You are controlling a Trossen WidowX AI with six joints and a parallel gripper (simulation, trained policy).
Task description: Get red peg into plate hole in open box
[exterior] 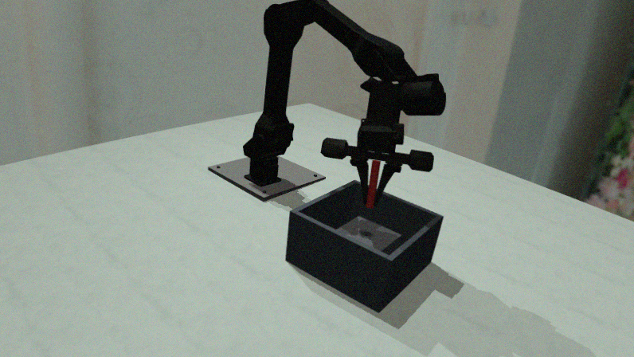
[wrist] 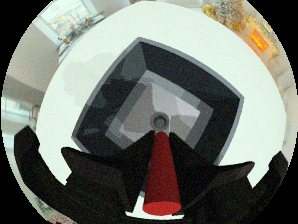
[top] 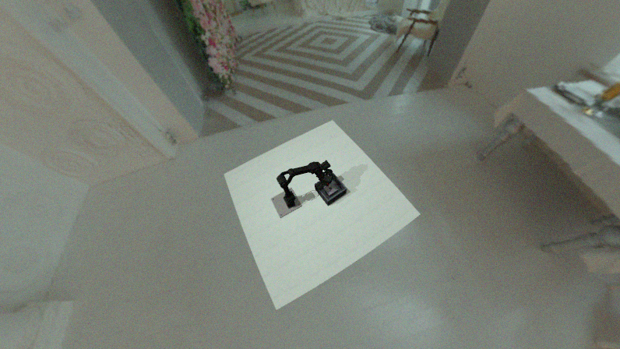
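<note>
Right now the red peg is 3 cm above my gripper tip, 1 cm to the left of it and 1 cm behind it. Round my gripper tip: grey plate 6 cm below, 1 cm to the right, 1 cm ahead; dark box 8 cm below, 1 cm to the right, 1 cm ahead.
</note>
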